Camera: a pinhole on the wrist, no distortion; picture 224 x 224 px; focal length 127.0 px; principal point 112.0 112.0 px. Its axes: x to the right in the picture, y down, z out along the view. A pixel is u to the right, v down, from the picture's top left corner.
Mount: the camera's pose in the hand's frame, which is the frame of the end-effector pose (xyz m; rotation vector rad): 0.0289 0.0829 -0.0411 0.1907 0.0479 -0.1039
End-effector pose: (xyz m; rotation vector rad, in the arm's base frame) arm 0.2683 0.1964 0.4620 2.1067 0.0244 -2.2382
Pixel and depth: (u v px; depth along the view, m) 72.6 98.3 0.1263
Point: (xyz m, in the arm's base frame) 0.1895 0.1427 0.4755
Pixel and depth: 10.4 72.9 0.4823
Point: -0.1426 0.3015 0.8355
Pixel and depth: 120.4 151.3 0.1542
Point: 0.1533 0.0889 0.4229
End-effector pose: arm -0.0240 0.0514 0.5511 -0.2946 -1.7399 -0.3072
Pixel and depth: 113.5 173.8 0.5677
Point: -0.4698 0.4863 0.5429
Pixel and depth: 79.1 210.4 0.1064
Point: -0.0472 0.2167 0.5568
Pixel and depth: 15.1 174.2 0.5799
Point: -0.4051 0.5345 0.1009
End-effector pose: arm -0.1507 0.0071 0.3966 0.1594 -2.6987 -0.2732
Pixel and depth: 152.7 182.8 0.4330
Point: -0.5321 0.2615 0.1523
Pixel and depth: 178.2 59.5 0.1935
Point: -0.3171 -0.0322 0.3242
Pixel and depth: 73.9 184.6 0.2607
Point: -0.2467 0.2331 0.2073
